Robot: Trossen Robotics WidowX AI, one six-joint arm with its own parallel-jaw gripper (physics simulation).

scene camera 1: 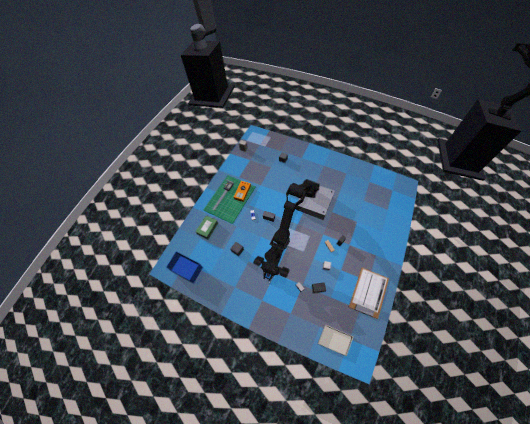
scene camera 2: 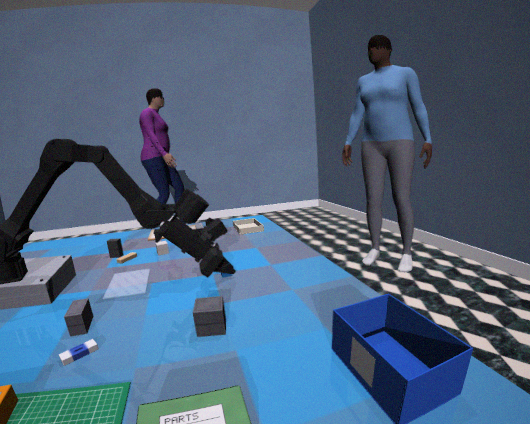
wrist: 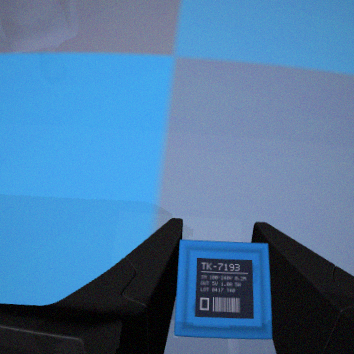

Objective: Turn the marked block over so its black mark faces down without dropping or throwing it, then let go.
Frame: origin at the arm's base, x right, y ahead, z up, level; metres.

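Seen in the pictures: gripper, fingertip midpoint: (scene camera 1: 266, 279) (scene camera 2: 233, 270) (wrist: 216, 231); arm's base, origin of the base link: (scene camera 1: 310, 192) (scene camera 2: 12, 277).
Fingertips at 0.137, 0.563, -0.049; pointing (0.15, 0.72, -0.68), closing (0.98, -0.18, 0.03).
Note:
Offsets run from my fingertips to a thing's top centre, as dx, dy, dz. Level surfaces: height alone.
My gripper (scene camera 1: 268, 278) (scene camera 2: 228, 269) (wrist: 216, 231) is shut on a blue block {-0.004, -0.020, +0.018} (wrist: 223, 327), seen close up in the wrist view. The block sits between the two black fingers. Its face toward the wrist camera carries a dark printed label reading TK-7193. The fingers point obliquely down over the blue and grey patchwork mat {dz -0.012} (scene camera 1: 235, 295) (wrist: 90, 125). In scene camera 2 the fingers hide most of the block, and its height above the mat is hard to tell. The face turned away from the wrist camera is hidden.
Two dark grey blocks {+0.202, -0.126, +0.039} (scene camera 2: 209, 317) {+0.078, -0.369, +0.032} (scene camera 2: 78, 317) stand on the near side of the arm. A blue bin {+0.454, +0.054, +0.063} (scene camera 2: 432, 392) is at the right in scene camera 2. A small white block {-0.181, +0.000, +0.017} (scene camera 1: 300, 287) and a dark block {-0.280, -0.018, +0.021} (scene camera 1: 319, 288) lie near the gripper. A beige tray {-0.409, +0.225, +0.013} (scene camera 2: 249, 230) stands farther off.

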